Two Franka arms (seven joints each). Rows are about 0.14 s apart.
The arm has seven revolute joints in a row. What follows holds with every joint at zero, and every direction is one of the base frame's. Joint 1 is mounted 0.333 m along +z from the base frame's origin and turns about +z. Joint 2 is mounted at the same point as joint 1 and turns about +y. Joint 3 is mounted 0.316 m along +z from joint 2 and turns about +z. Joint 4 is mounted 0.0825 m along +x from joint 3 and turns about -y. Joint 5 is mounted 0.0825 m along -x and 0.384 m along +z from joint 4 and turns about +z. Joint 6 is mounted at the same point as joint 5 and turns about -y. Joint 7 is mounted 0.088 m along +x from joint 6 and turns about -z. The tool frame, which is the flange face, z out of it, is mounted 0.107 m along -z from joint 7; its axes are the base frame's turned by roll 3.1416, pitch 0 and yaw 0 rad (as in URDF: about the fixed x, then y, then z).
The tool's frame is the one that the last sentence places.
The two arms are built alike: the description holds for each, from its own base.
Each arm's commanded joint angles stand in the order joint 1, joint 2, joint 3, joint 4, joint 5, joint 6, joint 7.
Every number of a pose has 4 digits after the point.
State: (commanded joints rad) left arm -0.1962 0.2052 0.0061 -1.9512 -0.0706 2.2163 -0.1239; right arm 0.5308 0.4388 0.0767 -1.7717 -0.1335 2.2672 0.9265
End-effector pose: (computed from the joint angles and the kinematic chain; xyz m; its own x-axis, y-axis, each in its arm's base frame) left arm 0.5937 -0.1167 0.3806 0.9984 -0.0239 0.0511 -0.0272 -0.9976 0.0644; right arm 0.5466 0.3705 0.3200 0.9660 -0.2410 0.0932 -0.2421 -0.9703 0.0000
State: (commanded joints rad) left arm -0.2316 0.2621 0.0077 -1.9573 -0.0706 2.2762 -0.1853; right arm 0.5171 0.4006 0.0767 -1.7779 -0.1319 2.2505 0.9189
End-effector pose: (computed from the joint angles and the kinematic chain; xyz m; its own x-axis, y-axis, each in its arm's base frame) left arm 0.5957 -0.1376 0.3488 0.9990 0.0068 0.0446 0.0039 -0.9980 0.0635; right arm 0.5490 0.3611 0.3407 0.9626 -0.2494 0.1053 -0.2499 -0.9682 -0.0089
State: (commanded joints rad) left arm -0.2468 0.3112 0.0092 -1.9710 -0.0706 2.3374 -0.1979; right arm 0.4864 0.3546 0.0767 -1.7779 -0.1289 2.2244 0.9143
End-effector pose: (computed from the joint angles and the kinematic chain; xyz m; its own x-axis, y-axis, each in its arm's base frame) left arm 0.5963 -0.1458 0.3184 0.9990 0.0087 0.0430 0.0060 -0.9982 0.0602; right arm 0.5570 0.3420 0.3682 0.9527 -0.2790 0.1205 -0.2785 -0.9602 -0.0214
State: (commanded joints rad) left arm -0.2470 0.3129 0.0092 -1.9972 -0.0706 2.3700 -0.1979; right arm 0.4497 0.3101 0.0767 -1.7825 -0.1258 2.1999 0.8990
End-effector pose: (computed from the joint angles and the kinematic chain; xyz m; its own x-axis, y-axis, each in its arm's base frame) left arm 0.5920 -0.1445 0.3090 0.9988 0.0101 0.0479 0.0073 -0.9982 0.0599; right arm 0.5644 0.3186 0.3926 0.9436 -0.3033 0.1327 -0.3021 -0.9528 -0.0294
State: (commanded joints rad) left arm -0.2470 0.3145 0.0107 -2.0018 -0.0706 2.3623 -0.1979; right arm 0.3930 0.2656 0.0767 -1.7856 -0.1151 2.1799 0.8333
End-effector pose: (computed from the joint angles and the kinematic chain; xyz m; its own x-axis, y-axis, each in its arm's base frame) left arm 0.5900 -0.1432 0.3053 0.9993 0.0111 0.0344 0.0091 -0.9984 0.0564; right arm 0.5762 0.2838 0.4177 0.9419 -0.3025 0.1460 -0.3000 -0.9531 -0.0390
